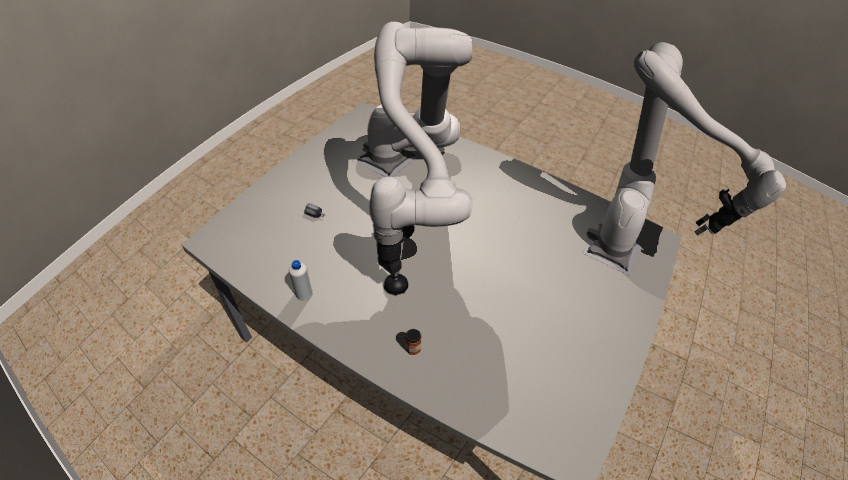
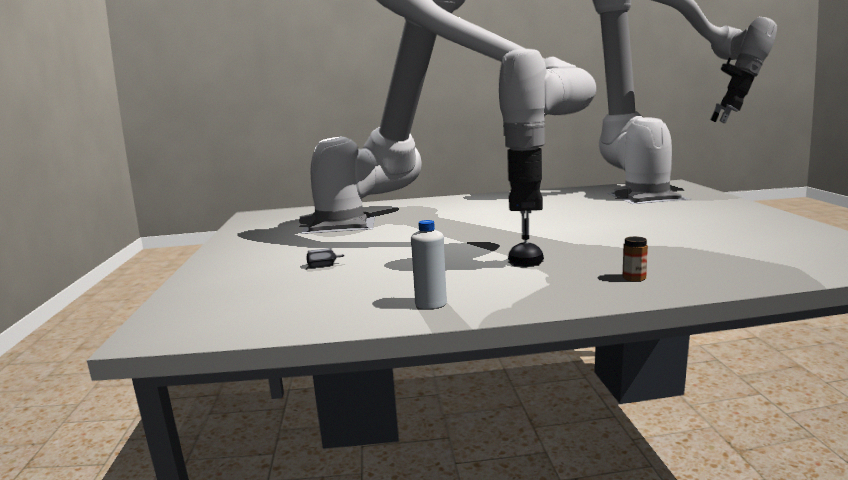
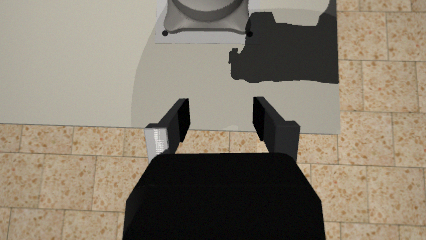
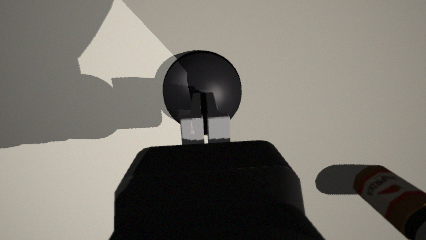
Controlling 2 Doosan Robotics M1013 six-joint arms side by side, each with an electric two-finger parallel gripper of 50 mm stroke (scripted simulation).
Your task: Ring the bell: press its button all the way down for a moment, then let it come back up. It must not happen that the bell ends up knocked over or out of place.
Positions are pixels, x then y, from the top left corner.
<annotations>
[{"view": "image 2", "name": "my left gripper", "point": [717,121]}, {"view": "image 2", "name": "my right gripper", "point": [525,234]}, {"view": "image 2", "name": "black domed bell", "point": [523,254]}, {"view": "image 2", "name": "spice jar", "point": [635,249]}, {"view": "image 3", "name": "my left gripper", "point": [221,110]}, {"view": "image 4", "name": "my right gripper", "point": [203,105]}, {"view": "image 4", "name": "black domed bell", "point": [200,71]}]
</annotations>
